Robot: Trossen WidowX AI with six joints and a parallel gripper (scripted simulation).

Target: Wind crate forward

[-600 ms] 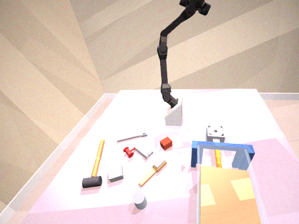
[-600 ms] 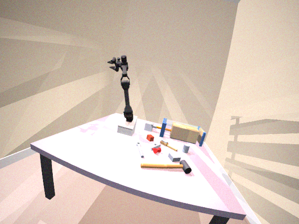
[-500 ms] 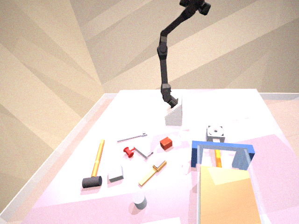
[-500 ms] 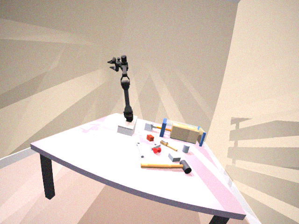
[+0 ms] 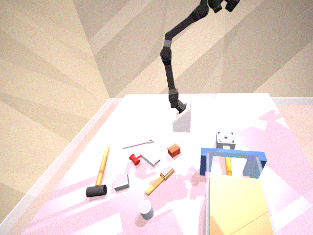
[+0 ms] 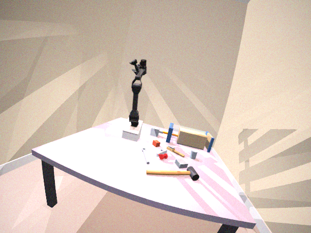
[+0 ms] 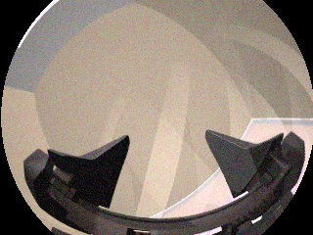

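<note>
The crank handle is 71 cm below my gripper tip, 55 cm ahead of it and 44 cm to the right of it. From my gripper tip the other things lie so: grey winch 69 cm below, 41 cm ahead; brush 71 cm below, 66 cm ahead, 32 cm to the right; frame 62 cm below, 59 cm ahead.
</note>
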